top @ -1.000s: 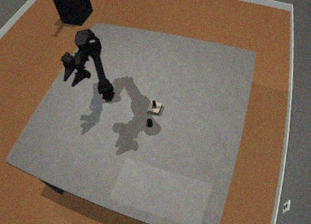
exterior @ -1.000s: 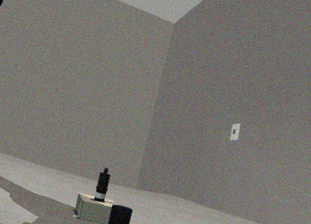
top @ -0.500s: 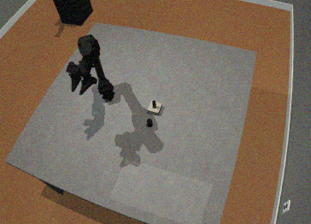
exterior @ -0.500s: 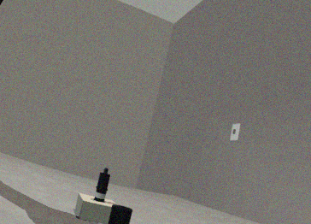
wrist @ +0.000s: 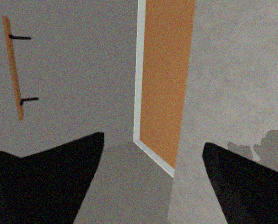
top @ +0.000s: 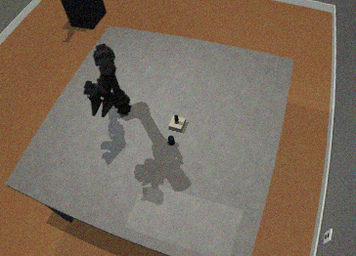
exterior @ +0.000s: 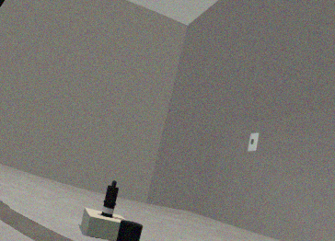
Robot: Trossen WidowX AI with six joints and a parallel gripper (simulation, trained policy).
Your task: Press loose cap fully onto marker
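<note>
Now: the black cap 20 cm ahead of my gripper tip, 17 cm to the left of it and 37 cm below it. The rest, counted from my gripper tip: holder block: 19 cm ahead, 28 cm to the left, 38 cm below.
</note>
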